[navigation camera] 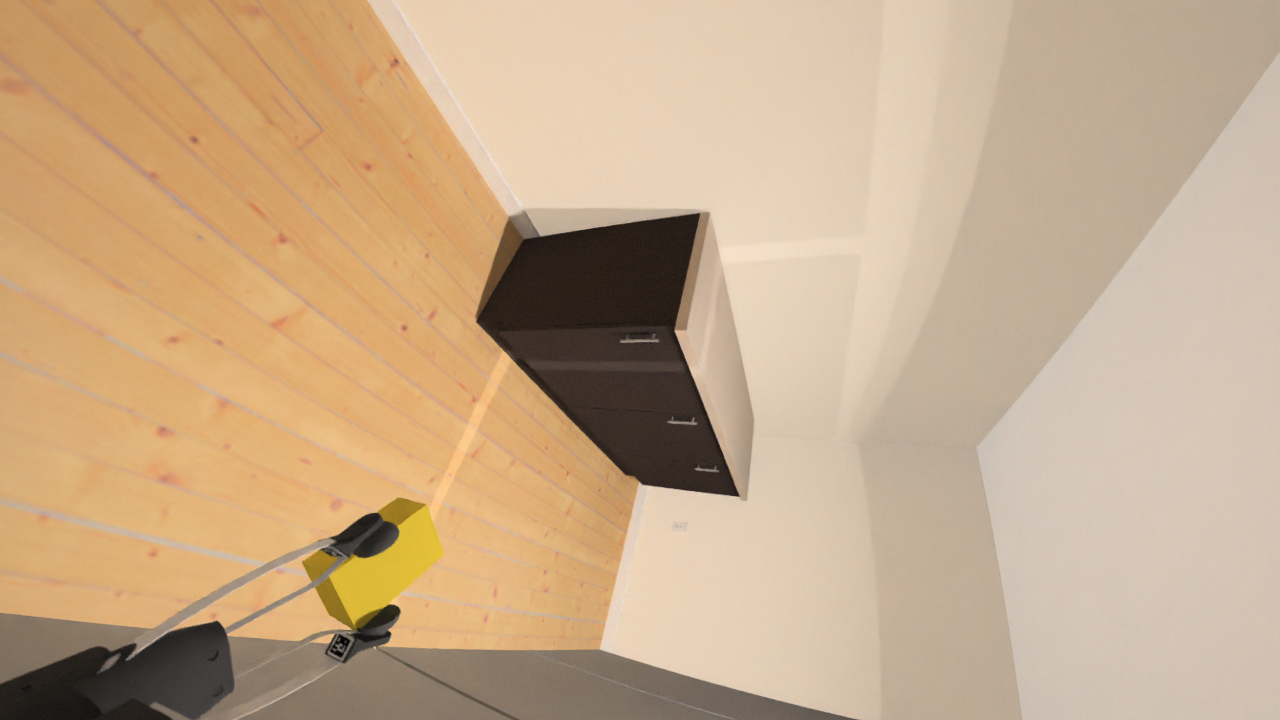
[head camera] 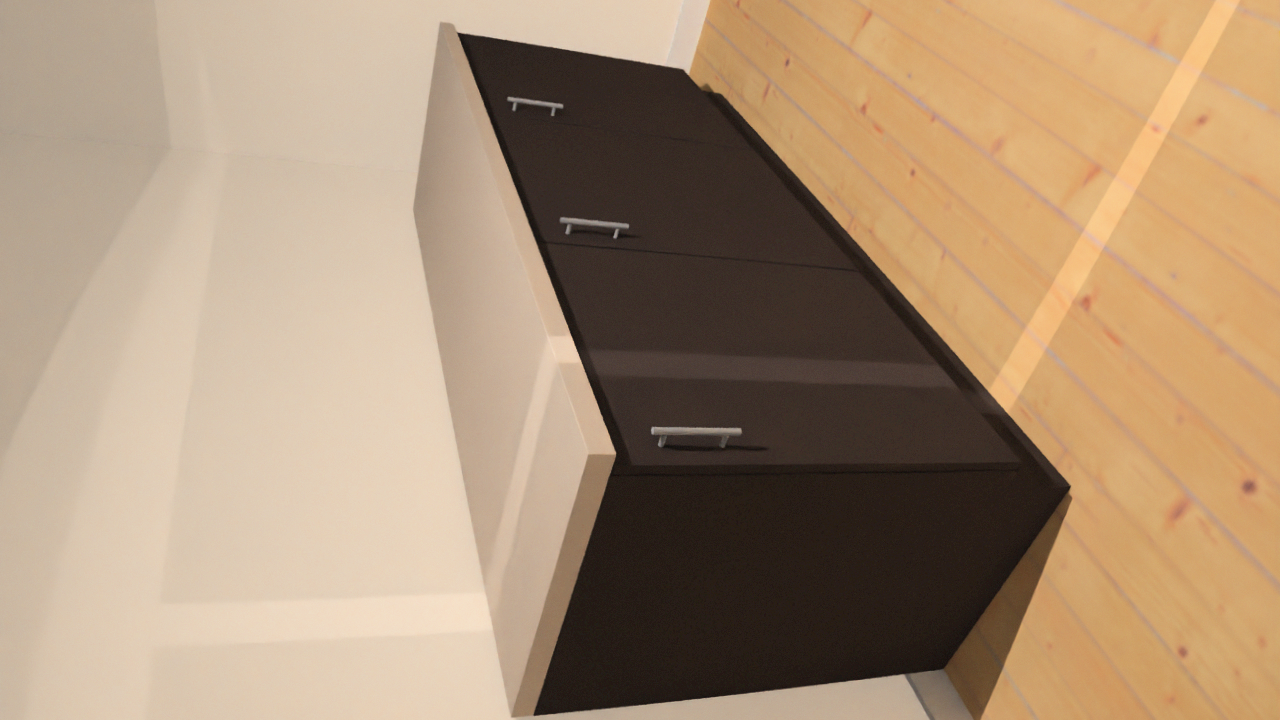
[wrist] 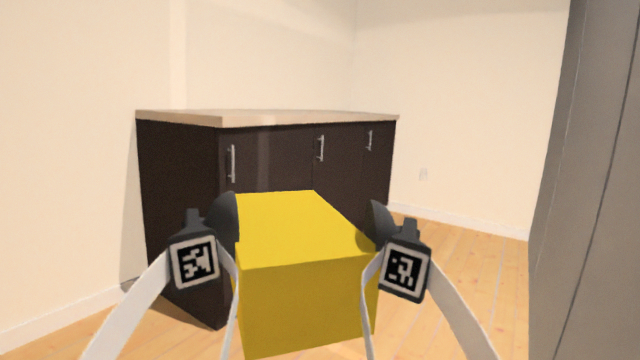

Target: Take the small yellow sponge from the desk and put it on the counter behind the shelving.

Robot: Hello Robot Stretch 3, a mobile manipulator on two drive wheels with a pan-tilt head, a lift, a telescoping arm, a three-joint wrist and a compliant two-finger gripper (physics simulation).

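Places are measured from the robot's base along level axes (x left, y ahead, z down), in centimetres.
Pixels of known places: gripper, fingertip midpoint: point(navigation camera: 394, 566) point(wrist: 296, 221).
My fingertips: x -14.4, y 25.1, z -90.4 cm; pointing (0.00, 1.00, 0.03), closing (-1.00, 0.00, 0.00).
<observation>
Behind a point stands the place of what it marks.
The small yellow sponge point(navigation camera: 393, 564) @[x -14.0, y 24.8, z -90.7 cm] point(wrist: 305, 305) @[x -15.0, y 19.9, z -88.6 cm] is a thick block between the two dark fingertips of my gripper point(navigation camera: 375, 580) @[x -14.4, y 25.1, z -90.4 cm] point(wrist: 296, 221) @[x -14.4, y 25.1, z -90.4 cm]. The gripper is shut on it and holds it in the air, with the wooden floor below. The counter point(head camera: 492, 313) @[x -6.0, y 179.8, z -91.0 cm] point(navigation camera: 723, 367) @[x 0.8, y 179.0, z -91.0 cm] point(wrist: 280, 118) @[x -4.4, y 144.7, z -89.7 cm] has a pale top on a dark cabinet with three silver door handles, and stands against the wall. In the wrist view it lies beyond the sponge, which hides part of its front. The gripper does not show in the head view. The desk cannot be made out.
A tall grey panel point(navigation camera: 554, 680) @[x -120.7, y 120.1, z -39.1 cm] point(wrist: 585, 200) @[x -99.3, y 89.7, z -74.2 cm] stands close on the right in the wrist view and runs along the bottom of the navigation view. Pale walls meet behind the counter. The light wooden floor point(head camera: 1118, 358) @[x -2.7, y 115.4, z 0.0 cm] point(navigation camera: 268, 268) @[x 28.3, y 50.3, z -0.1 cm] point(wrist: 475, 270) @[x -126.1, y 181.7, z 0.0 cm] runs up to it.
</observation>
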